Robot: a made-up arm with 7 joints. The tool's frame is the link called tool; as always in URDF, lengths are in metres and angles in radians. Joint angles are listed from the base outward. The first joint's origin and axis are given. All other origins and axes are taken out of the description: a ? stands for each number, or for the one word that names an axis. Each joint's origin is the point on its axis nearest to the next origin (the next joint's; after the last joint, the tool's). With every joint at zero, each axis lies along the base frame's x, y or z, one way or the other. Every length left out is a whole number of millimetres.
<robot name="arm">
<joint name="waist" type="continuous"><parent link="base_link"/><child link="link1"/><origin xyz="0 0 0.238"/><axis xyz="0 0 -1"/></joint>
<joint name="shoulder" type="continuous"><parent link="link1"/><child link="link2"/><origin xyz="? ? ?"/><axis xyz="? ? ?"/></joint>
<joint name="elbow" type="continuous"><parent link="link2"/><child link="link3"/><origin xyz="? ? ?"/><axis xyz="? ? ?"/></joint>
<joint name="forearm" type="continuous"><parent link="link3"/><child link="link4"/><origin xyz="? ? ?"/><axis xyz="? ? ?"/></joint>
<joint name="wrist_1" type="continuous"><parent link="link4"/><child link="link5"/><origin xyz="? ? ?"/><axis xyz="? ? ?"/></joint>
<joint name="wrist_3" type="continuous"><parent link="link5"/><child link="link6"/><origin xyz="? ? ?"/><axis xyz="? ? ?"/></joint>
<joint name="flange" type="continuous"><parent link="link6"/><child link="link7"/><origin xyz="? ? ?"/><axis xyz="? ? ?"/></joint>
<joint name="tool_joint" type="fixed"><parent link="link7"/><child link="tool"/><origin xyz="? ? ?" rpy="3.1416 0 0"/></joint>
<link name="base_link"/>
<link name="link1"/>
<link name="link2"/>
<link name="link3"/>
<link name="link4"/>
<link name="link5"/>
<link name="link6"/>
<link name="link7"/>
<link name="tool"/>
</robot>
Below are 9 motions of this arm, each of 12 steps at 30 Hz.
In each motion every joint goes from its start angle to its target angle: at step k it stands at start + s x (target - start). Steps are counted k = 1, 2, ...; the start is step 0. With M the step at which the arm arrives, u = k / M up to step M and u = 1 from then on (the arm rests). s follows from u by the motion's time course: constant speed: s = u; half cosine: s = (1 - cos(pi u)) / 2; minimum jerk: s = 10 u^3 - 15 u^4 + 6 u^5.
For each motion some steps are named. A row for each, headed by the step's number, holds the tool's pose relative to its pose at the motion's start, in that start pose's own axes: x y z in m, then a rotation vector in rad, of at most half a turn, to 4 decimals.
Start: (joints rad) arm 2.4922 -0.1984 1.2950 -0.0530 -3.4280 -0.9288 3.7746
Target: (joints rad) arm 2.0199 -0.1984 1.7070 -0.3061 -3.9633 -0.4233 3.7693
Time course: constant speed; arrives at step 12
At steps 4, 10, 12:
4: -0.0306 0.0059 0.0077 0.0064 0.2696 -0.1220
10: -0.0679 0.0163 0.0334 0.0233 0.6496 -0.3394
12: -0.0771 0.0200 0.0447 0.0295 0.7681 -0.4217

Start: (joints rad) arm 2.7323 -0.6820 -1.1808 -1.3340 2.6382 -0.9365 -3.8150
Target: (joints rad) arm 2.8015 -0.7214 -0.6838 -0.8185 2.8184 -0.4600 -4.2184
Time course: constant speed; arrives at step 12
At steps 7, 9, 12:
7: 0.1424 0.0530 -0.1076 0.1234 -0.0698 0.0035
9: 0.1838 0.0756 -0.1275 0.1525 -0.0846 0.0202
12: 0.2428 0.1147 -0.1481 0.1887 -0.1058 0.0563

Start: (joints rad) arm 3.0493 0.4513 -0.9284 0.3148 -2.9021 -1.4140 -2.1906
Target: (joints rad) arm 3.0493 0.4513 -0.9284 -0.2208 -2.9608 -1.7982 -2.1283
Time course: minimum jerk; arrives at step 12
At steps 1, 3, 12:
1: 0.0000 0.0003 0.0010 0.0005 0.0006 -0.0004
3: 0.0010 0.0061 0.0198 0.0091 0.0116 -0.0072
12: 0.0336 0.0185 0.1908 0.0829 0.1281 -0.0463

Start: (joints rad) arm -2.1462 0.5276 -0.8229 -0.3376 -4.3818 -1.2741 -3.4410
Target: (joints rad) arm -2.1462 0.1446 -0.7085 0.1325 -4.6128 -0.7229 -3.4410
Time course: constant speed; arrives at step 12
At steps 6, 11, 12:
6: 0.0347 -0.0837 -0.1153 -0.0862 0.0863 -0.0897
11: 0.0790 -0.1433 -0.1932 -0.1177 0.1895 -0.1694
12: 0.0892 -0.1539 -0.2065 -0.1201 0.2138 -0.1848

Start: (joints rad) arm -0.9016 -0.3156 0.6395 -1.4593 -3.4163 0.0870 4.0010
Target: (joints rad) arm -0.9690 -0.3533 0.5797 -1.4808 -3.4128 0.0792 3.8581
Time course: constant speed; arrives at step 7
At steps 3, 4, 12:
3: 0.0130 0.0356 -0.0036 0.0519 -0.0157 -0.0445
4: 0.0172 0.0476 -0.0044 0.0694 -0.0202 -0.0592
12: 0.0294 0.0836 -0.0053 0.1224 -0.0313 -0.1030

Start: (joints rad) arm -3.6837 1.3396 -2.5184 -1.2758 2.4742 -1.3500 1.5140
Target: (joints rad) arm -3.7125 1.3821 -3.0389 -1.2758 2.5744 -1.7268 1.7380
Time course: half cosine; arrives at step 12
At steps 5, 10, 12:
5: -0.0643 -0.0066 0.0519 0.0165 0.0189 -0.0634
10: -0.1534 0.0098 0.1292 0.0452 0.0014 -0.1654
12: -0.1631 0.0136 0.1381 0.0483 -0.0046 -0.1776

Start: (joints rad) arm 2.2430 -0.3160 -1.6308 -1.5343 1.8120 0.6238 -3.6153
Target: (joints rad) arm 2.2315 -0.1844 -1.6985 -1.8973 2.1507 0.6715 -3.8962
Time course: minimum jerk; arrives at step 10
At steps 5, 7, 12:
5: -0.0196 -0.1145 -0.0298 -0.2962 -0.0413 -0.0483
7: -0.0314 -0.1921 -0.0341 -0.4960 -0.0835 -0.0766
12: -0.0367 -0.2289 -0.0317 -0.5925 -0.1082 -0.0887

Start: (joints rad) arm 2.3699 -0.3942 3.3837 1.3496 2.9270 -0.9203 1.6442
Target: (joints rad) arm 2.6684 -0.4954 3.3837 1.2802 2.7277 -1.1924 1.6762
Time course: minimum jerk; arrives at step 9
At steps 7, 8, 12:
7: -0.1545 0.0045 -0.0305 0.2160 -0.0658 -0.3091
8: -0.1655 0.0059 -0.0317 0.2287 -0.0739 -0.3303
12: -0.1675 0.0062 -0.0319 0.2310 -0.0754 -0.3341

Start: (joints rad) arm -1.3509 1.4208 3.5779 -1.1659 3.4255 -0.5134 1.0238
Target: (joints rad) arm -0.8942 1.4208 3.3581 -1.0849 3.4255 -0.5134 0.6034
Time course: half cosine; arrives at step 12
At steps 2, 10, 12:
2: 0.0213 -0.0027 -0.0008 0.0012 -0.0157 -0.0539
10: 0.2973 -0.0513 0.0323 0.1019 -0.2221 -0.7425
12: 0.3185 -0.0561 0.0383 0.1165 -0.2376 -0.7946

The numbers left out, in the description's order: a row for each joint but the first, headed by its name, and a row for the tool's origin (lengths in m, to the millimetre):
shoulder: xyz 0 -0.014 0, axis 0 1 0
elbow: xyz 0 0 0.61, axis 0 0 -1
forearm: xyz 0 -0.018 0, axis 0 1 0
wrist_1: xyz 0 0 0.37, axis 0 0 -1
wrist_3: xyz 0 0 0, axis 0 1 0
flange: xyz 0 0 0.127, axis 0 0 -1
tool: xyz 0 0 0

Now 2 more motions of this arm.
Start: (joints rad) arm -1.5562 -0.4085 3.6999 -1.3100 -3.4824 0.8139 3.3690
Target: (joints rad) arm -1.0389 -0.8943 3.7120 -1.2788 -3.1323 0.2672 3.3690
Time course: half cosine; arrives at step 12
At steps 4, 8, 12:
4: 0.0227 -0.0433 0.1248 -0.1894 -0.2709 0.0279
8: 0.0010 -0.0444 0.4030 -0.5816 -0.7969 0.1520
12: -0.0454 0.0018 0.5370 -0.7799 -1.0494 0.2515

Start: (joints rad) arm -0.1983 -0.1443 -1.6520 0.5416 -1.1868 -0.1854 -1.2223
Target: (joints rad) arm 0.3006 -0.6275 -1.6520 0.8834 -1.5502 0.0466 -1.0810
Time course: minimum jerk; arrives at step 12
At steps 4, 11, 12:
4: 0.0007 0.1029 0.0100 0.1272 0.0303 0.1066
11: -0.2107 0.4359 0.0966 0.5494 0.3122 0.4768
12: -0.2129 0.4375 0.0974 0.5518 0.3148 0.4789

